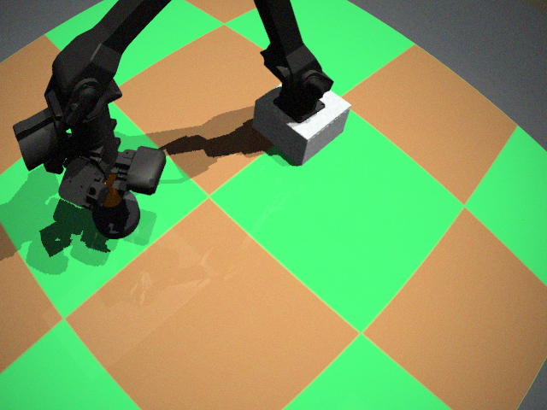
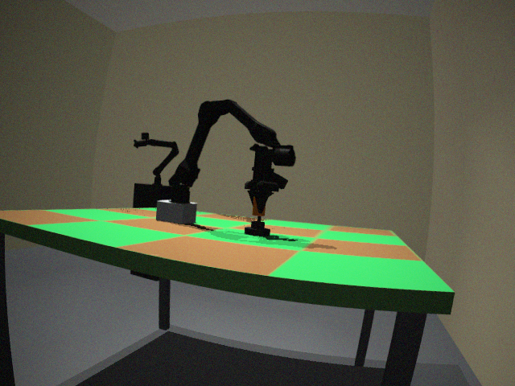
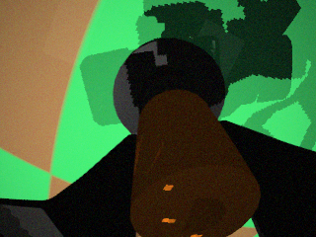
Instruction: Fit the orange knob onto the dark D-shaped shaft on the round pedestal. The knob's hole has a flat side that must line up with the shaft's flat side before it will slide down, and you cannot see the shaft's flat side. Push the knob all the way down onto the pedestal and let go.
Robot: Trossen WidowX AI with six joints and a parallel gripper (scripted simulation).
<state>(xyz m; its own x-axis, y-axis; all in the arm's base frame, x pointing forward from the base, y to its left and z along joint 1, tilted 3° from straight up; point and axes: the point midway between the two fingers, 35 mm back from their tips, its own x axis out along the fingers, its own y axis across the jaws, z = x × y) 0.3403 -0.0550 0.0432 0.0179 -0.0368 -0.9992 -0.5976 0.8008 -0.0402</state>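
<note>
My gripper tip is 20 mm below the orange knob. From my gripper tip the other things lie so: pedestal 40 mm below.
</note>
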